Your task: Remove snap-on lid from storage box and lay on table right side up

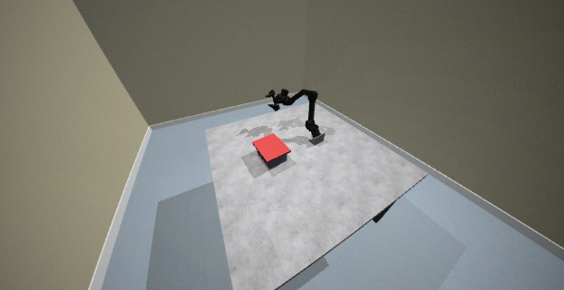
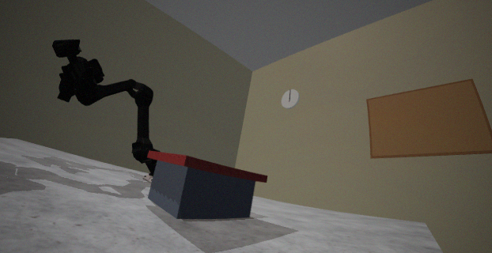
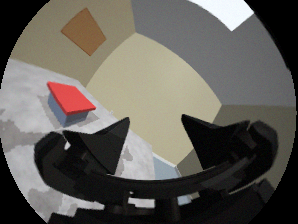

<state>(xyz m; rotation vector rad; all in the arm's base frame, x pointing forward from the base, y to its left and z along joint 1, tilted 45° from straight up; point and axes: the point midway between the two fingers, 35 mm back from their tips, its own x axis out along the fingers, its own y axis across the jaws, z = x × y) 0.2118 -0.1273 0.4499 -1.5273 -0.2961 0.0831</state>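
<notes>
My gripper tip is 35 cm to the right of the lid, 19 cm above it and 17 cm short of it. Also, from my gripper tip: dark blue storage box (35 cm to the left, 24 cm below, 17 cm ahead).
</notes>
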